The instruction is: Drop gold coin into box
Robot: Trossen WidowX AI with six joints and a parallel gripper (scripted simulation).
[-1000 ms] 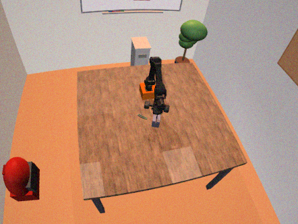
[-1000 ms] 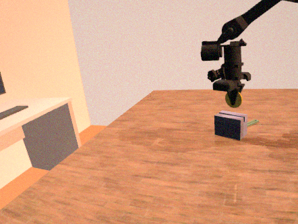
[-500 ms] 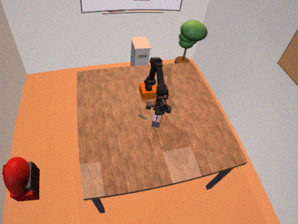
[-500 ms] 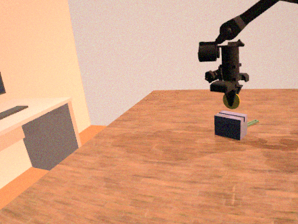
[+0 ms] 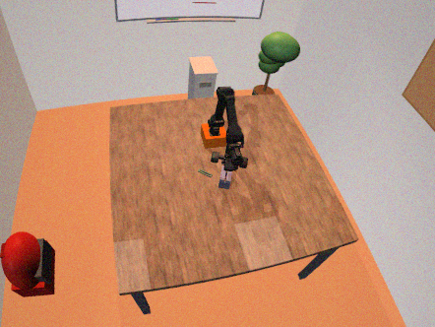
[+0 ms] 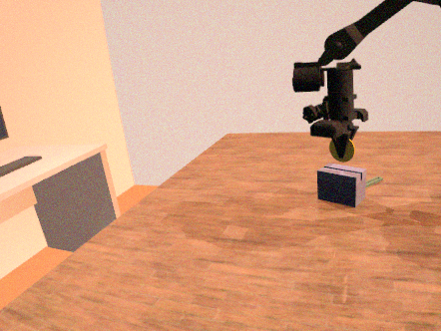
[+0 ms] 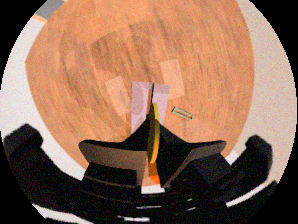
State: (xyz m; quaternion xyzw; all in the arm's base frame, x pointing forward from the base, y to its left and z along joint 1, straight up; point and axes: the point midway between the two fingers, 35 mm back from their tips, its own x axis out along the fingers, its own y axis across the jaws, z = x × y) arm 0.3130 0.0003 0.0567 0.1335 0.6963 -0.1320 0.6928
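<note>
Now: gripper tip 20 mm below the gold coin.
</note>
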